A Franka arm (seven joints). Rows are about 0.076 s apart.
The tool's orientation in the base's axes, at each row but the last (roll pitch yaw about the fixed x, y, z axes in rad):
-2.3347, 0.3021, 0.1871
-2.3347, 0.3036, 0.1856
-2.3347, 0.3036, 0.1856
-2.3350, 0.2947, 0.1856
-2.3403, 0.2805, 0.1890
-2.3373, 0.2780, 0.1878
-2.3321, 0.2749, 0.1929
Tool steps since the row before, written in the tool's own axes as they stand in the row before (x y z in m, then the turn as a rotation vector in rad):
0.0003, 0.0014, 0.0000, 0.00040, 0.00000, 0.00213
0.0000, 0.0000, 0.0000, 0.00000, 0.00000, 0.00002
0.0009, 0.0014, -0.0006, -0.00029, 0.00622, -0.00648
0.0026, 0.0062, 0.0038, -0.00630, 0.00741, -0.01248
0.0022, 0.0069, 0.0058, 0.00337, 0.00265, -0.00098
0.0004, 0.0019, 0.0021, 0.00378, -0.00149, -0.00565
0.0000, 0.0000, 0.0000, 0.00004, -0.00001, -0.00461
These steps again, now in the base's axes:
0.0002, -0.0010, -0.0011, -0.00034, 0.00150, -0.00153
0.0000, 0.0000, 0.0000, -0.00001, 0.00001, -0.00001
0.0009, -0.0013, -0.0008, 0.00138, -0.00888, 0.00008
0.0007, -0.0014, -0.0076, -0.00238, -0.01483, 0.00497
-0.0002, -0.0007, -0.0092, 0.00333, -0.00196, -0.00211
-0.0004, 0.0001, -0.0028, 0.00548, -0.00205, 0.00376
0.0000, 0.0000, 0.0000, 0.00153, -0.00310, 0.00306

